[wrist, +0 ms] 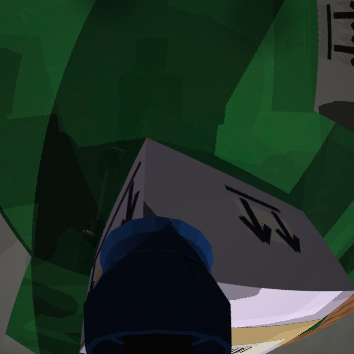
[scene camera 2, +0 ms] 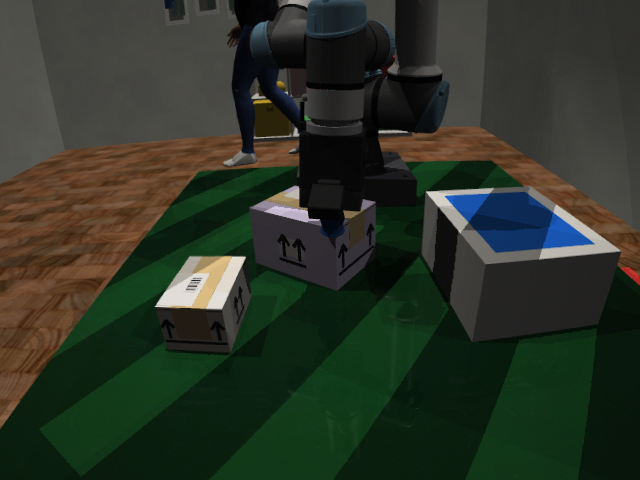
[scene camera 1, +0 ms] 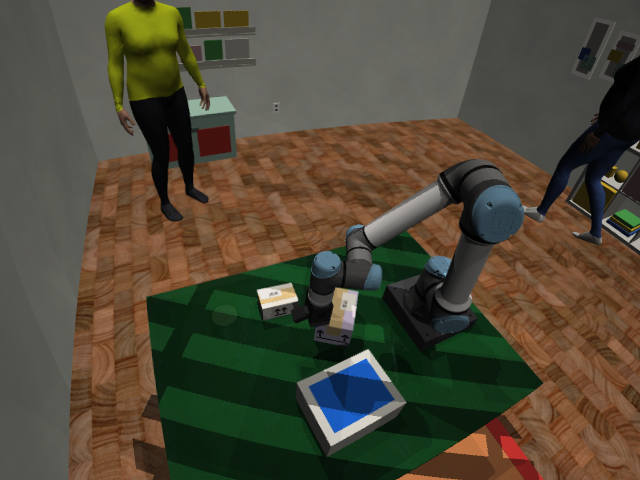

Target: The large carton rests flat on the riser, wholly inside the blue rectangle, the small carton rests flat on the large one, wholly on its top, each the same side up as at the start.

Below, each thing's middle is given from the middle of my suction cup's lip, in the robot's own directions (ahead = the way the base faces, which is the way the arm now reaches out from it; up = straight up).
Right now the large carton (scene camera 2: 285, 239) is 90 mm behind my suction cup, 50 mm to the right of it and 60 mm below it. Also, from my suction cup: small carton (scene camera 2: 202, 309): 100 mm ahead, 170 mm to the right, 80 mm below; riser (scene camera 2: 511, 262): 40 mm behind, 270 mm to the left, 60 mm below.
